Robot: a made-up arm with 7 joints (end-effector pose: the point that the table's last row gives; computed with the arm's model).
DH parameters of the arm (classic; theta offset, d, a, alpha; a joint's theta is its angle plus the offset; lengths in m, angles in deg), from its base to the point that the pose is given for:
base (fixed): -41 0 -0.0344 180
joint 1: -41 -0.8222 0.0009 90
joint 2: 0 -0.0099 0.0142 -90
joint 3: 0 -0.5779 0.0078 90
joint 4: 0 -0.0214 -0.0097 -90
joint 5: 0 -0.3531 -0.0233 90
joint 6: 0 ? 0.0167 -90
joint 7: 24.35 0 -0.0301 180
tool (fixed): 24.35 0.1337 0 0
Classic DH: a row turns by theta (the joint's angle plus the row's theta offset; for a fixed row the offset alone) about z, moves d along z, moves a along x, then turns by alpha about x.
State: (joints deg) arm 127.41 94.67 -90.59 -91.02 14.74 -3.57 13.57
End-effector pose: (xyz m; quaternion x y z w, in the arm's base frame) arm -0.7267 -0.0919 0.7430 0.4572 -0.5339 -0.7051 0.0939
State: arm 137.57 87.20 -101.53 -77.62 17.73 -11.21 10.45
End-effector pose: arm -0.8065 -0.0462 0.7315 0.4288 -0.6213 -0.6460 0.1130
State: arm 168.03 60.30 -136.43 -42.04 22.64 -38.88 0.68
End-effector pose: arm -0.9298 0.1201 0.9873 0.1213 -0.8156 -0.4871 0.2876
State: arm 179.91 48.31 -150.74 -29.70 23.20 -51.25 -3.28
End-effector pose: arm -0.8768 0.2063 1.1924 -0.0475 -0.8263 -0.4158 0.3769
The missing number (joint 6, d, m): -0.025
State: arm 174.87 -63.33 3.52 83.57 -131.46 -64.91 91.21
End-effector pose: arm 0.2457 0.2065 1.4773 0.3434 -0.5531 -0.7236 0.2293
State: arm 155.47 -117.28 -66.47 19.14 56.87 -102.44 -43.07
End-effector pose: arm 0.6923 0.3277 0.3443 0.9135 -0.3069 -0.2507 0.0921
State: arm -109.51 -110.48 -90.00 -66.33 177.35 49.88 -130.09
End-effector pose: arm 0.5803 -0.4011 0.5822 -0.6305 0.0934 -0.4743 0.6073
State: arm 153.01 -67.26 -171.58 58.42 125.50 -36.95 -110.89
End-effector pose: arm 0.7730 0.4685 0.7715 -0.4375 0.8439 0.1863 0.2484
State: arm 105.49 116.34 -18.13 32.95 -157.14 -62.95 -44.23
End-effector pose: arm -0.1337 -0.5660 0.1300 -0.3535 0.8986 0.2188 0.1403
